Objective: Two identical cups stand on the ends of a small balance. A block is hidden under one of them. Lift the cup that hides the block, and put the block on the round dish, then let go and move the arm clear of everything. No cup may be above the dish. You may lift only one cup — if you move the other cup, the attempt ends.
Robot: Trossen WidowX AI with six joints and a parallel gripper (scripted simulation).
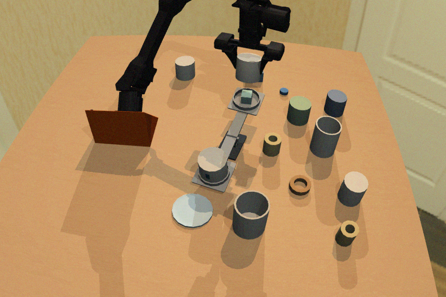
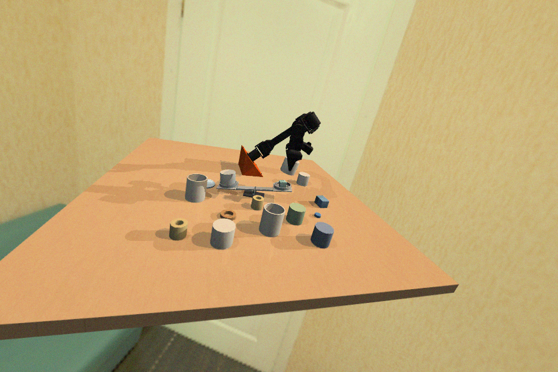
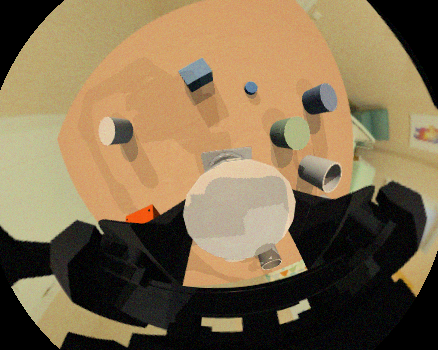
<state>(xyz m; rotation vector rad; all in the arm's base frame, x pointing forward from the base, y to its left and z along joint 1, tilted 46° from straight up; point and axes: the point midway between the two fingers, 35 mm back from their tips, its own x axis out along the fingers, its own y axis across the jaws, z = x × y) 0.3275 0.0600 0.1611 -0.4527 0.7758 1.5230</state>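
The pale blue round dish lies 70 mm behind my gripper tip, 380 mm to the right of it and 170 mm below it. Also, from my gripper tip: blue box 210 mm to the left, 150 mm below; then small balance 20 mm behind, 140 mm to the right, 150 mm below.
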